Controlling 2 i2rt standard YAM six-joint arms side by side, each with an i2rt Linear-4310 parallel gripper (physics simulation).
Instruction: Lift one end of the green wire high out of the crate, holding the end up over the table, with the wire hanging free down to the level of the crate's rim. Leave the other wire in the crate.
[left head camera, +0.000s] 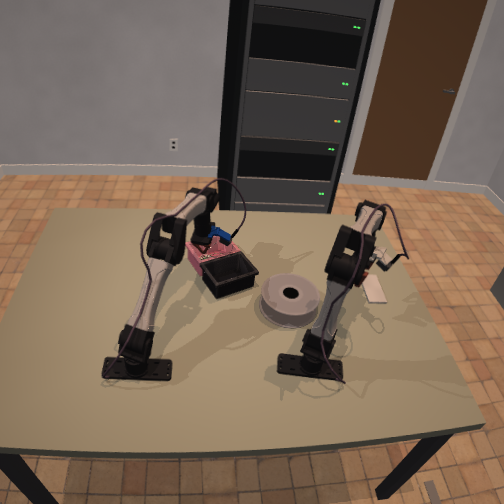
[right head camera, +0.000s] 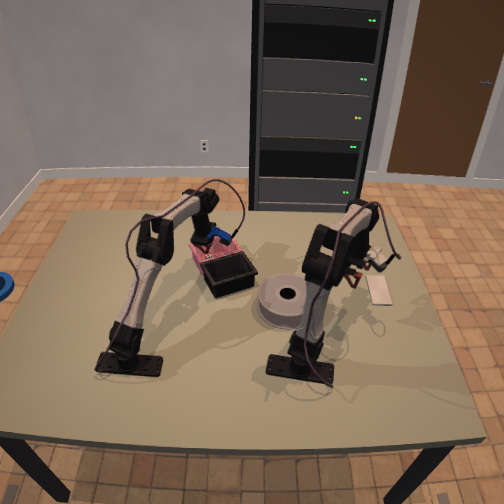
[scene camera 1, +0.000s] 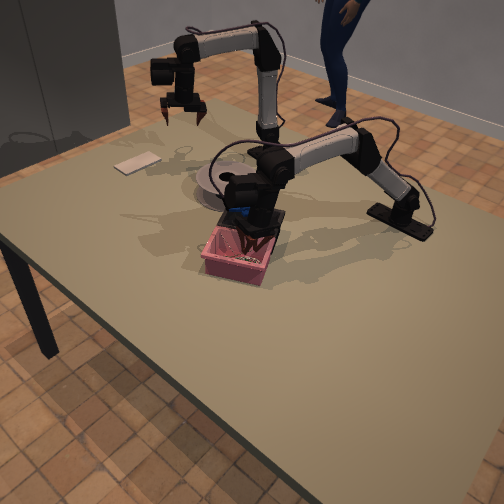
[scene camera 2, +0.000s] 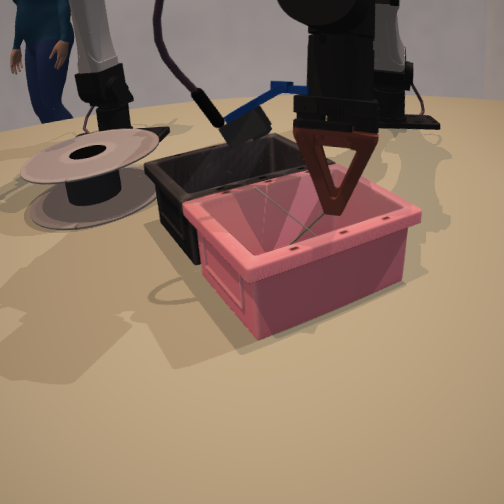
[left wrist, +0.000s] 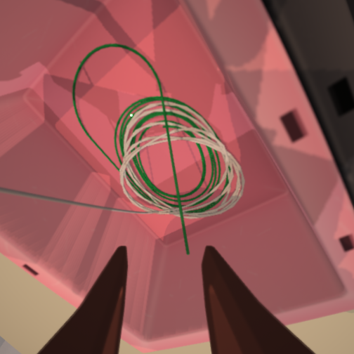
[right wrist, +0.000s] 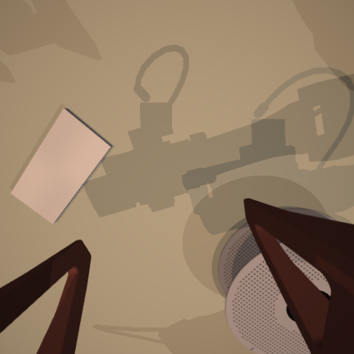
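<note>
The pink crate (scene camera 1: 235, 272) (scene camera 2: 325, 285) holds two coiled wires. The green wire (left wrist: 184, 232) (scene camera 2: 307, 229) has a free end rising over the coil, toward the gap between my left fingertips in the left wrist view. The white wire (left wrist: 75, 202) (scene camera 2: 285, 212) has a grey-looking end sticking out to the other side. My left gripper (left wrist: 165, 255) (scene camera 2: 334, 212) is open, pointing down with its fingertips inside the crate's mouth; the green end lies beyond the tips, apart from both fingers. My right gripper (right wrist: 163, 228) (scene camera 1: 183, 123) is open and empty, high over the table.
A black crate (scene camera 2: 172, 215) (left head camera: 229, 287) stands against the pink crate. A grey spool (left head camera: 290, 300) (scene camera 1: 207, 192) stands beside the black crate. A pale flat block (right wrist: 62, 165) (scene camera 1: 138, 163) lies on the table (scene camera 1: 350, 350) near my right gripper.
</note>
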